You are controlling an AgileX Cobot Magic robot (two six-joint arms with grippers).
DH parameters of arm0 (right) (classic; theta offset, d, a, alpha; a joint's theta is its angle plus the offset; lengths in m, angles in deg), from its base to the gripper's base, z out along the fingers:
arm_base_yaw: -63.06 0.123 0 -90
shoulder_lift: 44.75 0 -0.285 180
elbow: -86.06 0 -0.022 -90
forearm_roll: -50.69 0.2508 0 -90
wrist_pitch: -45.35 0 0.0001 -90
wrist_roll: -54.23 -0.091 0 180
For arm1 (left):
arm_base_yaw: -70.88 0.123 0 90
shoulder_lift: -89.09 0 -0.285 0
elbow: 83.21 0 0.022 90
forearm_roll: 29.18 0.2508 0 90
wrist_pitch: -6.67 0 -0.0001 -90
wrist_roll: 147.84 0.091 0 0
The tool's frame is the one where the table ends.
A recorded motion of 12 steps. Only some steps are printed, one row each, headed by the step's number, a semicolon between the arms.
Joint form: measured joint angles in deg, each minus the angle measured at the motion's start. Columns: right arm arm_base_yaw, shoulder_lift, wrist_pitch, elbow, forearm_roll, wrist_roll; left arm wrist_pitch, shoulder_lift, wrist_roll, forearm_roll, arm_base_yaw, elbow.
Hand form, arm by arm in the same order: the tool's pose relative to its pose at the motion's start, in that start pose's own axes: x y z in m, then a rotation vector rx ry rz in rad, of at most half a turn. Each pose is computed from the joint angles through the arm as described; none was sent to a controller.
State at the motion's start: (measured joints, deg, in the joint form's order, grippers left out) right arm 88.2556 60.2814 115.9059 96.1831 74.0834 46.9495; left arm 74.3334 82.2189 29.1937 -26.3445 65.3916 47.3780
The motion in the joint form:
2: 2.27 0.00 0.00 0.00 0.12 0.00; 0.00 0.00 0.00 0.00 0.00 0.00
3: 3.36 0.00 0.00 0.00 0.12 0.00; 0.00 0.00 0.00 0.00 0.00 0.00
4: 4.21 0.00 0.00 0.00 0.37 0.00; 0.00 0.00 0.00 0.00 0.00 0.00
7: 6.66 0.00 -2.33 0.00 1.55 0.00; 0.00 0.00 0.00 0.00 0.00 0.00
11: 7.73 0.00 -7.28 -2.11 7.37 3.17; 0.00 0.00 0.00 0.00 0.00 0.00
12: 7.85 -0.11 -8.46 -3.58 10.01 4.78; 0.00 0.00 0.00 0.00 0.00 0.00
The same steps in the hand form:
2: 0.0050 0.0123 0.0047 -0.0088 0.0170 -0.0346; 0.0000 0.0000 0.0000 0.0000 0.0000 0.0000
3: 0.0076 0.0180 0.0070 -0.0120 0.0250 -0.0515; 0.0000 0.0000 0.0000 0.0000 0.0000 0.0000
4: 0.0097 0.0228 0.0087 -0.0186 0.0319 -0.0632; 0.0000 0.0000 0.0000 0.0000 0.0000 0.0000
7: 0.0129 0.0381 0.0134 -0.0519 0.0135 -0.0929; 0.0000 0.0000 0.0000 0.0000 0.0000 0.0000
11: 0.0144 0.0482 0.0228 -0.1481 -0.0183 -0.1049; 0.0000 0.0000 0.0000 0.0000 0.0000 0.0000
12: 0.0170 0.0493 0.0275 -0.1836 -0.0136 -0.1029; 0.0000 0.0000 0.0000 0.0000 0.0000 0.0000

